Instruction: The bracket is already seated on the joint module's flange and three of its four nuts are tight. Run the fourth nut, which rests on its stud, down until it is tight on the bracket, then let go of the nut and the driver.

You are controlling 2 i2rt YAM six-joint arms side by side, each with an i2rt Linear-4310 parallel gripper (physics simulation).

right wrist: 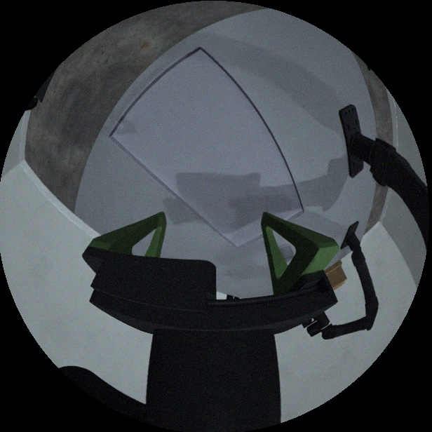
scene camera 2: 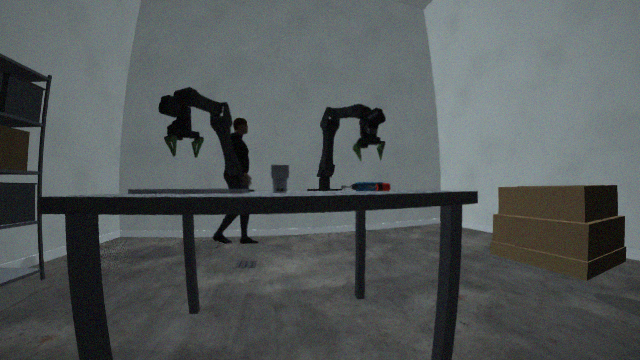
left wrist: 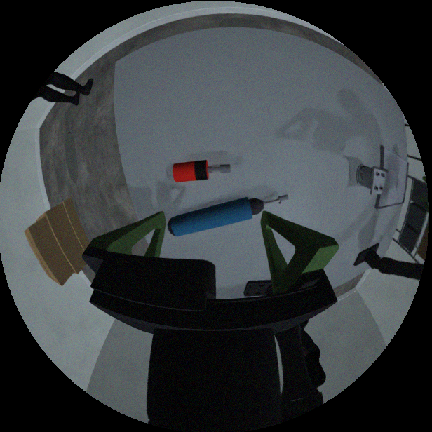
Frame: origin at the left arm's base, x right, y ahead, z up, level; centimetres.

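Where they show: left gripper, between the fingertips: (scene camera 2: 370, 160); right gripper, between the fingertips: (scene camera 2: 185, 156); left arm's base, origin of its link: (scene camera 2: 324, 190).
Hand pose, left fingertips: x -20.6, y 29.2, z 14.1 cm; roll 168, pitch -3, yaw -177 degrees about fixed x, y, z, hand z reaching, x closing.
Each offset is from my left fingertips to the centre of the thing.
The joint module @(dx +40.1, dy +9.3, dz -10.4 cm) (scene camera 2: 280, 185) (left wrist: 364, 175) stands upright on the table, with the grey bracket @(dx +40.1, dy +9.3, dz -5.9 cm) (scene camera 2: 280, 170) (left wrist: 378, 181) on top. Dark nuts show on the bracket in the left wrist view, too small to judge how tight. A blue driver @(dx +2.4, dy -4.6, dz -12.1 cm) (scene camera 2: 362, 186) (left wrist: 210, 217) with a thin shaft lies on the table; a red tool @(dx -2.6, dy +3.0, dz -12.4 cm) (scene camera 2: 386, 187) (left wrist: 190, 171) with a black band and grey socket lies beside it. My left gripper (scene camera 2: 370, 158) (left wrist: 212, 216) is open and empty, high above the blue driver. My right gripper (scene camera 2: 185, 155) (right wrist: 213, 217) is open and empty, high above the rimmed mat.
The thin rimmed mat (scene camera 2: 190, 191) (right wrist: 200, 49) lies on the table (scene camera 2: 260, 204), beyond the joint module in the left wrist view. A person (scene camera 2: 240, 150) stands behind the table. A shelf unit (scene camera 2: 45, 150) is at the far left and cardboard boxes (scene camera 2: 542, 205) (left wrist: 60, 242) at the right in the scene view.
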